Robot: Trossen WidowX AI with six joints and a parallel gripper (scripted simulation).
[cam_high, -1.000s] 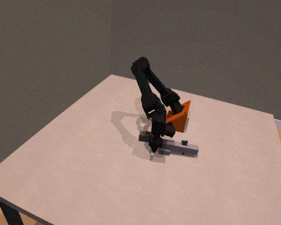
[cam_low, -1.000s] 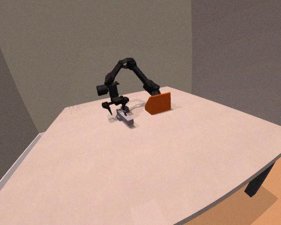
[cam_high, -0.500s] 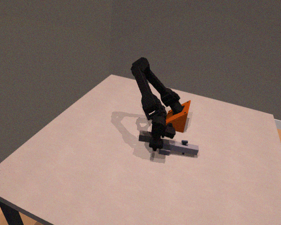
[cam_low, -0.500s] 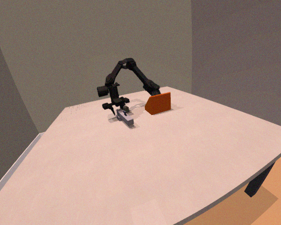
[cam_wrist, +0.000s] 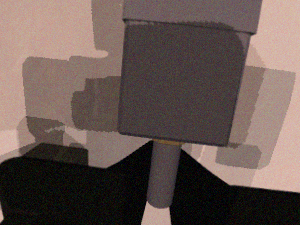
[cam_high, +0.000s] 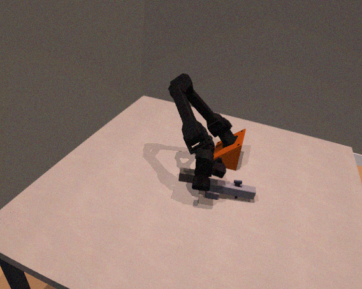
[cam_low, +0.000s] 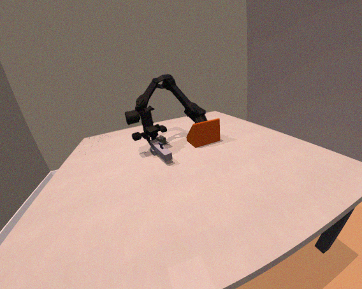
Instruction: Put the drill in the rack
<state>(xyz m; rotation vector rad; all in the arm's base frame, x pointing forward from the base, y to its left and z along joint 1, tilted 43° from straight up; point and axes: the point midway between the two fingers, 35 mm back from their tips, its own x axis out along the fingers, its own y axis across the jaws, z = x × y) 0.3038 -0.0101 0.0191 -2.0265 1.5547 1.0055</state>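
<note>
The drill is 5 cm to the left of my gripper tip, 3 cm above it and 2 cm behind it. Round my gripper tip: t-shaped key: 13 cm to the left, 4 cm behind, 3 cm above; then grey block: 11 cm to the left, 3 cm behind, 2 cm above; then rack: 7 cm to the right, 6 cm behind.
</note>
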